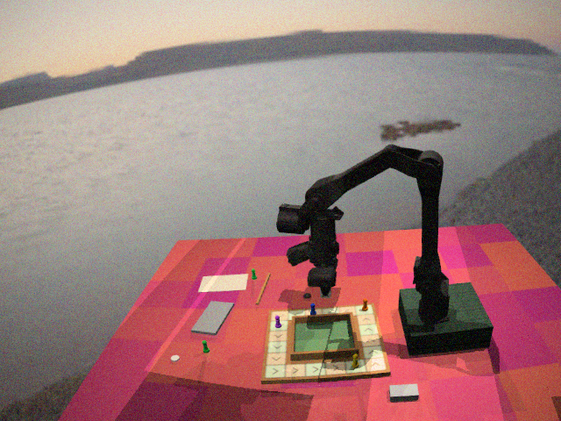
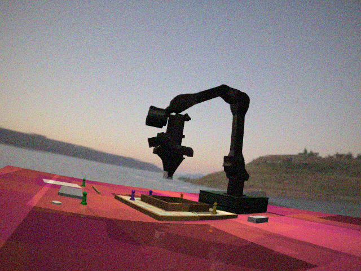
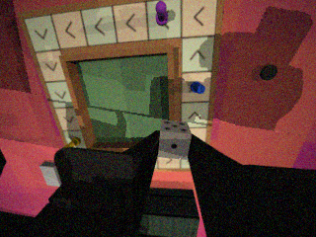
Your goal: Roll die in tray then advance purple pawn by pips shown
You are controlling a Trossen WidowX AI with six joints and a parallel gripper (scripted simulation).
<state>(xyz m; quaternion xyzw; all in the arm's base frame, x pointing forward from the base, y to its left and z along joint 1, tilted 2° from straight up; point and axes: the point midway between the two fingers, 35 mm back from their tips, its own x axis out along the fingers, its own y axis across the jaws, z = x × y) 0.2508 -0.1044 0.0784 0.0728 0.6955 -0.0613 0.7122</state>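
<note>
Now: gripper tip 13 cm short of the purple pawn and 7 cm above it. From my gripper tip the other things lie so: blue pawn: 7 cm below, 4 cm to the right, 3 cm ahead; white die: right at my gripper tip; green tray: 10 cm below, 7 cm to the left, 2 cm ahead.
</note>
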